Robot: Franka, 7 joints.
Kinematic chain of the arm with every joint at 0, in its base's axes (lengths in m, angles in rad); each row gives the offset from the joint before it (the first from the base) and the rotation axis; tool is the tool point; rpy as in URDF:
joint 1: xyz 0 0 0.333 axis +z
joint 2: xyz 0 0 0 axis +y
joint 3: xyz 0 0 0.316 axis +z
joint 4: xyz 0.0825 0 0 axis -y
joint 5: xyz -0.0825 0 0.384 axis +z
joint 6: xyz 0 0 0 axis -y
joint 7: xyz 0.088 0 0 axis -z
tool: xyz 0 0 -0.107 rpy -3.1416 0 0
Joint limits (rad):
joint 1: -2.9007..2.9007
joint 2: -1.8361..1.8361
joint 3: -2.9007..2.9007
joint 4: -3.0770..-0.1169
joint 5: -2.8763..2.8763
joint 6: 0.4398..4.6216
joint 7: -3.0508..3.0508
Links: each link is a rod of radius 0.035 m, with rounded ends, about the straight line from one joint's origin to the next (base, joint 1, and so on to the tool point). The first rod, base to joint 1, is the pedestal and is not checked.
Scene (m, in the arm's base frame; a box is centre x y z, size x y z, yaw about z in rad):
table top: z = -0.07
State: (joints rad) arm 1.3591 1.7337 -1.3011 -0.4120 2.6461 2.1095 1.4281
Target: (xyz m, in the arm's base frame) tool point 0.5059 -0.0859 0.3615
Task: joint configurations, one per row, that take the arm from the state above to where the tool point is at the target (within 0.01 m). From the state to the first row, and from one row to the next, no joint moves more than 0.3 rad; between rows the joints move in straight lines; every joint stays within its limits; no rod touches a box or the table.
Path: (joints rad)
1: 1.3559 1.7307 -1.3436 -0.6732 2.6544 2.2051 1.4281
2: 1.3528 1.7276 -1.3861 -0.9345 2.6627 2.3006 1.4281
3: 1.3496 1.7246 -1.4286 -1.1957 2.6710 2.3962 1.4281
4: 1.3464 1.7216 -1.4711 -1.4570 2.6793 2.4917 1.4281
5: 1.3433 1.7186 -1.5136 -1.7182 2.6876 2.5873 1.4281
6: 1.3401 1.7155 -1.5561 -1.9795 2.6959 2.6828 1.4281
7: 1.3370 1.7125 -1.5986 -2.2407 2.7042 2.7784 1.4281

